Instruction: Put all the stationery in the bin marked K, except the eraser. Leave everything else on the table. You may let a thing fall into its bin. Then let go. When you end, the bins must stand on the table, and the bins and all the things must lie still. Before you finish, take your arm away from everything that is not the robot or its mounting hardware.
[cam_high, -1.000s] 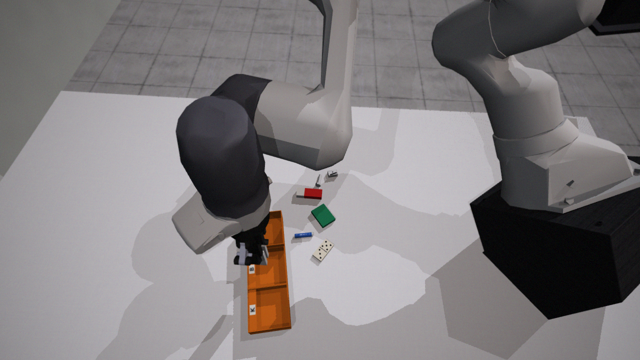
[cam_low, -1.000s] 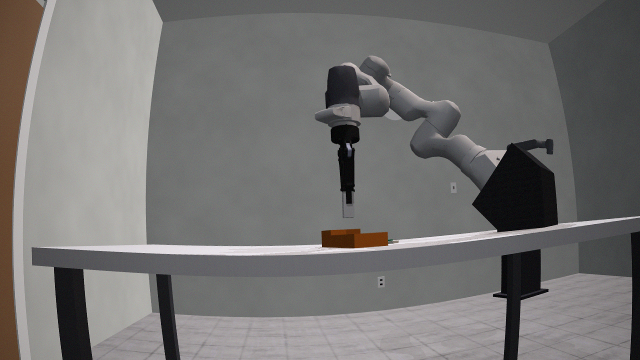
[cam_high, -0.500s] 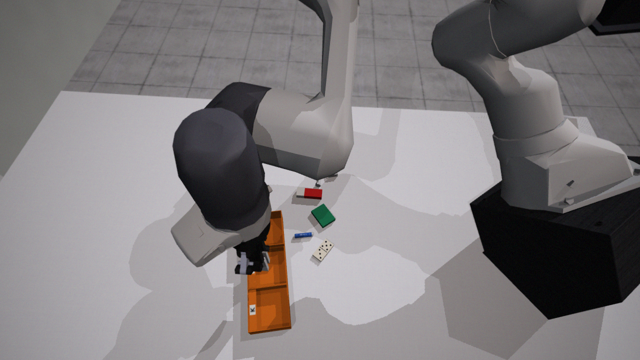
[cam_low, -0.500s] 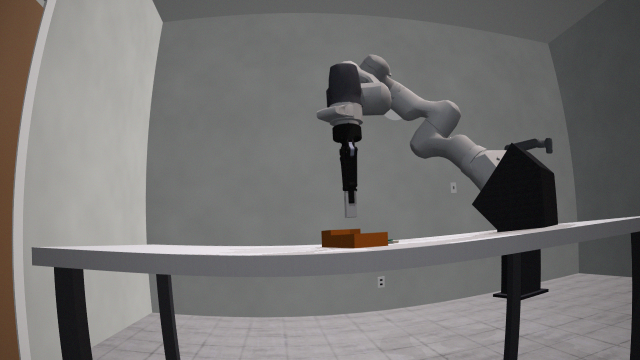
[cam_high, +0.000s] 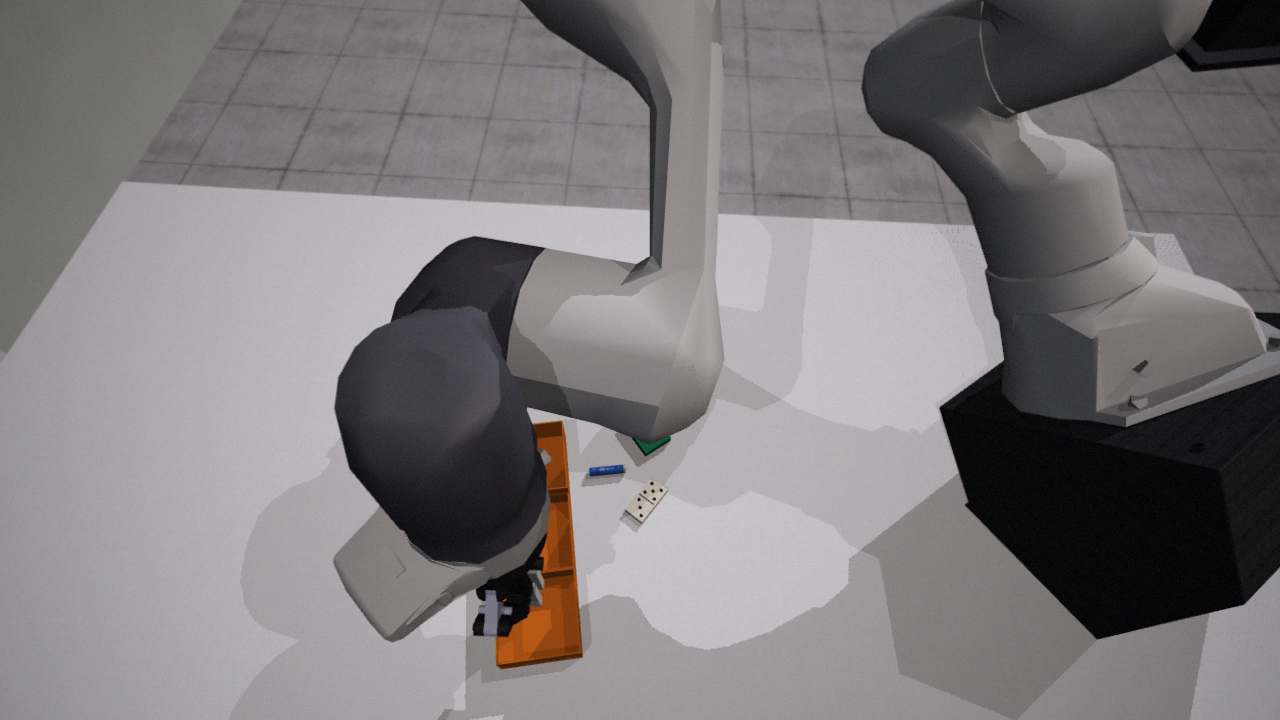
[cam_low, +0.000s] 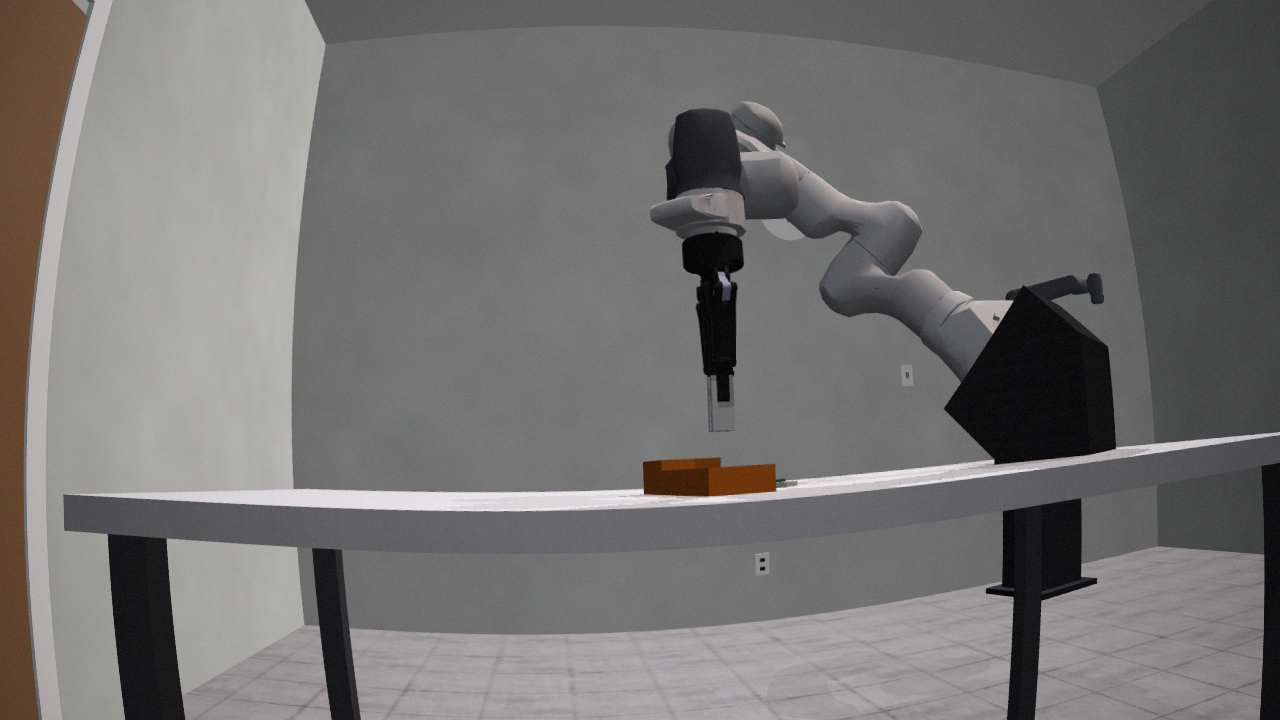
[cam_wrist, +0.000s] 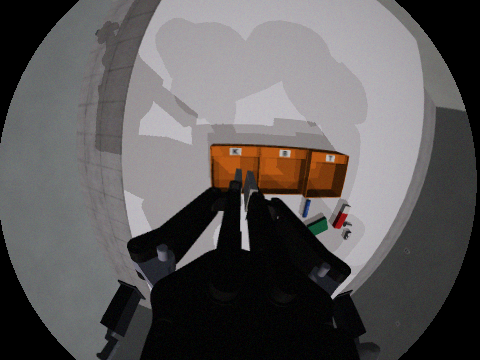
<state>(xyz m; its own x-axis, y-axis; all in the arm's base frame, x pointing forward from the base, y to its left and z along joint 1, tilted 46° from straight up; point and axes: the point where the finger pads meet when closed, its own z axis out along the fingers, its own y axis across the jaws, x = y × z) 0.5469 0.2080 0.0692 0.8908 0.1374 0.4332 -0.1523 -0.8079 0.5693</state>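
Right now my hand is 190 mm to the left of the green pad, 140 mm past it and 100 mm above it. Round my hand: white domino: 130 mm behind, 100 mm to the right, 100 mm below; tray: 90 mm below, 70 mm to the right; small blue pen-like stick: 150 mm to the right, 100 mm below, 90 mm behind.
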